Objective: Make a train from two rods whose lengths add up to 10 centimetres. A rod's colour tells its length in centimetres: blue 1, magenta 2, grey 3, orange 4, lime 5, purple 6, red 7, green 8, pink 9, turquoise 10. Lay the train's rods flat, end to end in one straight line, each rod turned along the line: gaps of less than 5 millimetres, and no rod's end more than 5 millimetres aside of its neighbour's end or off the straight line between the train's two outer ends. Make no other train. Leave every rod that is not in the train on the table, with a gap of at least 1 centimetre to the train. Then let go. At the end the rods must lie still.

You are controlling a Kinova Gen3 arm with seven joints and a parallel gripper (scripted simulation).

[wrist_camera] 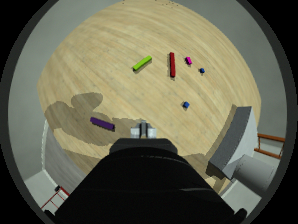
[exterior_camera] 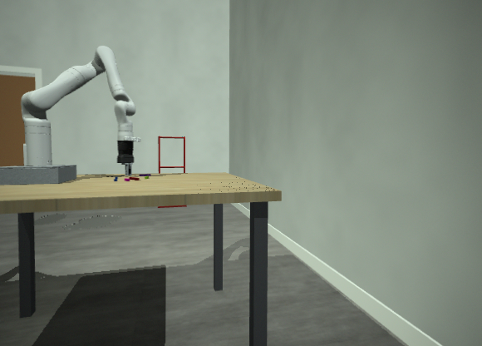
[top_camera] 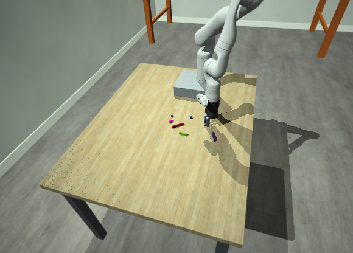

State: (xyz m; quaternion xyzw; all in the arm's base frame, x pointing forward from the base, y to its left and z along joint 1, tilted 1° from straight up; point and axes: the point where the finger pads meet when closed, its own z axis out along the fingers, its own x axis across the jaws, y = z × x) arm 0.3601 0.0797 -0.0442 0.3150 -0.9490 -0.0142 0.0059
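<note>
The red rod is 4 cm ahead of my hand, 16 cm to the right of it and 2 cm below it. From my hand the other things lie so: grey rod 1 cm below; then purple rod 8 cm ahead, 5 cm to the left, 2 cm below; then lime rod 9 cm ahead, 11 cm to the right, 2 cm below.
</note>
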